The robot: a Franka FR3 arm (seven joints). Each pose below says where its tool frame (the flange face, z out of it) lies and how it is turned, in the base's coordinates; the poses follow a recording.
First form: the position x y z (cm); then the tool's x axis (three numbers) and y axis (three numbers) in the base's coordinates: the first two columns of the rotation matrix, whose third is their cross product.
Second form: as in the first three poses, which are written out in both.
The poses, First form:
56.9 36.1 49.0 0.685 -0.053 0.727 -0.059 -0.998 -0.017
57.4 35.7 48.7 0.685 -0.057 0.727 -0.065 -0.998 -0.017
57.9 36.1 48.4 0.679 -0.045 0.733 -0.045 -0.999 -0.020
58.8 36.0 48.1 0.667 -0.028 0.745 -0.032 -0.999 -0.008
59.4 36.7 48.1 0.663 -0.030 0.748 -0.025 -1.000 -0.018
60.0 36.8 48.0 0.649 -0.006 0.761 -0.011 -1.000 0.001
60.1 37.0 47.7 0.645 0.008 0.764 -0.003 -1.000 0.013
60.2 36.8 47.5 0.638 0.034 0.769 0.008 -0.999 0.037
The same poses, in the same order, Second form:
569 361 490 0.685 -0.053 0.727 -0.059 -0.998 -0.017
574 357 487 0.685 -0.057 0.727 -0.065 -0.998 -0.017
579 361 484 0.679 -0.045 0.733 -0.045 -0.999 -0.020
588 360 481 0.667 -0.028 0.745 -0.032 -0.999 -0.008
594 367 481 0.663 -0.030 0.748 -0.025 -1.000 -0.018
600 368 480 0.649 -0.006 0.761 -0.011 -1.000 0.001
601 370 477 0.645 0.008 0.764 -0.003 -1.000 0.013
602 368 475 0.638 0.034 0.769 0.008 -0.999 0.037

